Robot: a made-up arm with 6 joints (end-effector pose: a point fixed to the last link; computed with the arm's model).
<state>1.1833 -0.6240 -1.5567 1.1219 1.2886 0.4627</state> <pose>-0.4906 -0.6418 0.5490 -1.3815 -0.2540 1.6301</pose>
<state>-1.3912 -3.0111 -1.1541 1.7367 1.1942 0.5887</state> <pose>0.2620 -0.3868 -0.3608 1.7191 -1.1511 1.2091</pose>
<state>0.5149 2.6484 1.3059 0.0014 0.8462 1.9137</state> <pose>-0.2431 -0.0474 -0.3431 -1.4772 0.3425 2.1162</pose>
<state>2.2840 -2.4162 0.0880 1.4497 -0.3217 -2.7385</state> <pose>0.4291 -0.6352 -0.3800 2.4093 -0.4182 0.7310</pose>
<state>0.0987 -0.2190 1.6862 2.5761 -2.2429 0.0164</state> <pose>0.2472 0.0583 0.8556 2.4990 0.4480 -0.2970</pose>
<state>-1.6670 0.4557 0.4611 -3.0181 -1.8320 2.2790</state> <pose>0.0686 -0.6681 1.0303 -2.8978 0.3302 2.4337</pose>
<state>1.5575 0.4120 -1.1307 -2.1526 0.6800 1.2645</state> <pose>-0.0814 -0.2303 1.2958 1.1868 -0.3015 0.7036</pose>
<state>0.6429 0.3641 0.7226 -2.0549 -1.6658 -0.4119</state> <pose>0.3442 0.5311 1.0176 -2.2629 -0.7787 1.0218</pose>
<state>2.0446 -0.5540 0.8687 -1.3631 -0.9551 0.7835</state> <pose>-0.1576 -0.2284 1.3452 -0.8861 -0.3153 1.7732</pose>
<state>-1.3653 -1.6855 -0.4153 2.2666 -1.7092 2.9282</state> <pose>-0.2031 0.9333 0.1993 0.8734 -0.2781 -1.3989</pose>
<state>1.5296 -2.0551 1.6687 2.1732 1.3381 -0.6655</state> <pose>-0.2272 -0.6959 0.6133 -1.5638 0.5895 2.1740</pose>
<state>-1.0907 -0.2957 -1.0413 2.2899 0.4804 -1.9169</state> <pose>-0.2226 0.7090 0.9760 -1.8010 -1.1620 0.3352</pose>
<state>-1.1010 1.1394 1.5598 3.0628 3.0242 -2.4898</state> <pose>0.3361 -0.4741 0.3145 -0.2278 -0.2345 -0.3455</pose>
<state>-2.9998 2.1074 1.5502 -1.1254 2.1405 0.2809</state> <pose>-0.1907 -0.0371 -0.1689 0.3769 -0.7995 -1.9984</pose>
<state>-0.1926 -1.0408 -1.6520 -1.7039 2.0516 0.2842</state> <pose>-0.6275 0.0996 0.2621 0.4604 -1.1504 1.2163</pose>
